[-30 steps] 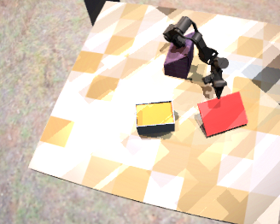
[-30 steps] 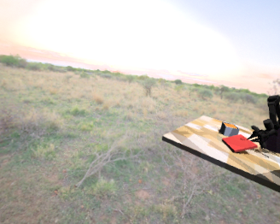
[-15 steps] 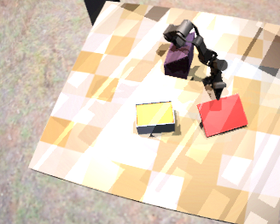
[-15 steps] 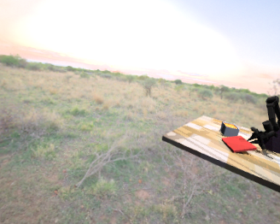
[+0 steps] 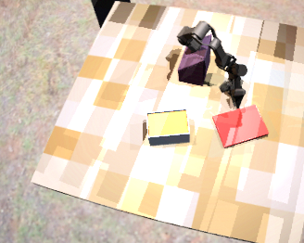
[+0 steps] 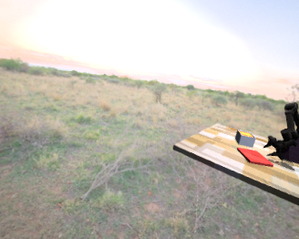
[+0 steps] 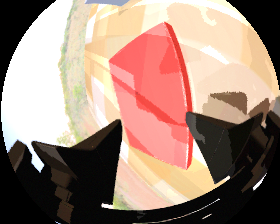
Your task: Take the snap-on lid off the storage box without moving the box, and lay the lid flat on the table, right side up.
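Now: the lid 6 cm ahead of my gripper tip, 3 cm to the left of it and 5 cm below it. Also, from my gripper tip: grey storage box (16 cm ahead, 30 cm to the right, 1 cm below).
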